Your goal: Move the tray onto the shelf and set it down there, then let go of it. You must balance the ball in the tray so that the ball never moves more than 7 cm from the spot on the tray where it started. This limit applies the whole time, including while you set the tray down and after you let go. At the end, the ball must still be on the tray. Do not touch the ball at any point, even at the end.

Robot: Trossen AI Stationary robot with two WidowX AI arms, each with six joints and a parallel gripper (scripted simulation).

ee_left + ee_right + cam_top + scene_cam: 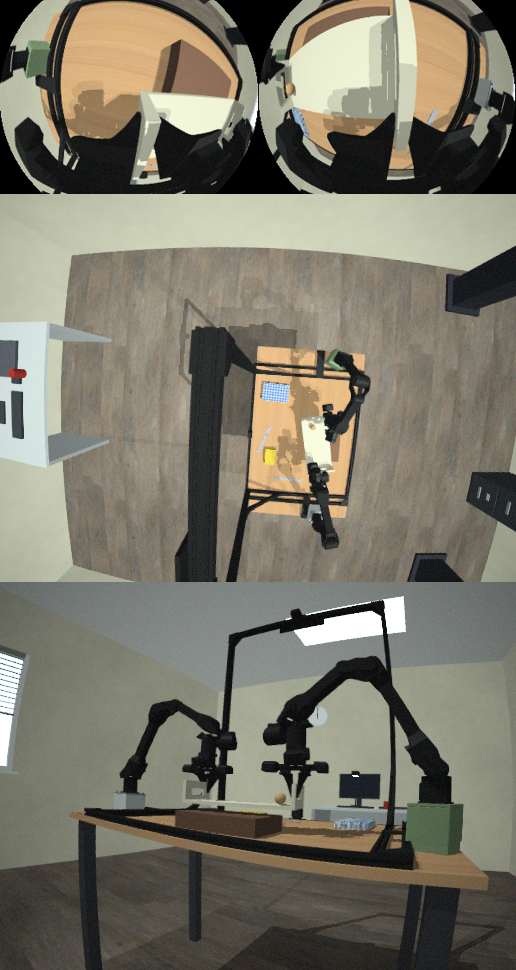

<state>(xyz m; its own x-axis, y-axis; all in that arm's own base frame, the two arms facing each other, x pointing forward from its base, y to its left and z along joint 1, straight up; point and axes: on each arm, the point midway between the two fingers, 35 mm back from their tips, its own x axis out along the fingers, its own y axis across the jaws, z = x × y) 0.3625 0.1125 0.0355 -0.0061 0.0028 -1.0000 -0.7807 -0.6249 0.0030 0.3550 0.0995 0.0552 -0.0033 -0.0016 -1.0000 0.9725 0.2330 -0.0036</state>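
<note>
The orange ball is 70 mm behind my left hand, 80 mm to the right of it and 40 mm below it. Also, from my left hand: white tray 20 mm behind, 180 mm to the right, 30 mm below; then shelf 60 mm ahead, 180 mm to the right, 100 mm below.
</note>
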